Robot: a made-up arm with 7 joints. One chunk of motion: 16 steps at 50 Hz.
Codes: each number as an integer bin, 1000 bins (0 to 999) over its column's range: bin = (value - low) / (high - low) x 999, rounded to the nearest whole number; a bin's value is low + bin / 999 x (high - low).
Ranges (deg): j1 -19..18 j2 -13..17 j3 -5..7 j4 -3..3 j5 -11..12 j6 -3..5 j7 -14..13
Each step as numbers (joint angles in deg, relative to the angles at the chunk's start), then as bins.
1 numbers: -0.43 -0.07 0.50 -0.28 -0.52 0.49 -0.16
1 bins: 501 431 458 453 455 436 512
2 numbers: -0.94 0.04 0.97 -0.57 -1.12 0.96 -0.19
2 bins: 488 434 497 405 429 495 511
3 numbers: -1.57 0.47 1.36 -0.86 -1.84 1.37 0.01
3 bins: 471 449 529 356 398 546 518
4 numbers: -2.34 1.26 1.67 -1.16 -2.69 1.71 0.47
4 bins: 450 475 555 306 361 588 535
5 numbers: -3.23 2.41 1.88 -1.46 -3.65 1.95 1.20
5 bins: 426 513 573 256 319 618 562
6 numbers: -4.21 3.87 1.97 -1.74 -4.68 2.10 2.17
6 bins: 399 562 580 210 275 637 598
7 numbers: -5.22 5.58 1.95 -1.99 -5.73 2.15 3.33
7 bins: 372 619 579 168 229 643 641
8 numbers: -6.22 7.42 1.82 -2.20 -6.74 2.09 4.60
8 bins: 345 680 568 133 185 636 688
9 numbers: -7.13 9.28 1.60 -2.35 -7.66 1.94 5.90
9 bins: 320 742 549 108 145 617 736
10 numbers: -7.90 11.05 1.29 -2.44 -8.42 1.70 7.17
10 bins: 300 801 524 93 112 587 783
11 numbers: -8.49 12.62 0.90 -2.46 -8.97 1.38 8.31
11 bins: 284 853 491 90 88 547 825
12 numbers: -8.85 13.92 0.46 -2.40 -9.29 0.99 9.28
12 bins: 274 896 455 100 74 498 861
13 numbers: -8.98 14.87 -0.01 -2.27 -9.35 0.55 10.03
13 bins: 271 928 415 122 72 443 889
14 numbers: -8.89 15.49 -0.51 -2.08 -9.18 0.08 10.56
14 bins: 273 949 374 153 79 385 909
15 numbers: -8.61 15.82 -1.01 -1.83 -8.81 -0.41 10.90
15 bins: 281 960 332 195 95 323 921
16 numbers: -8.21 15.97 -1.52 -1.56 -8.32 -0.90 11.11
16 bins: 291 965 290 240 116 262 929
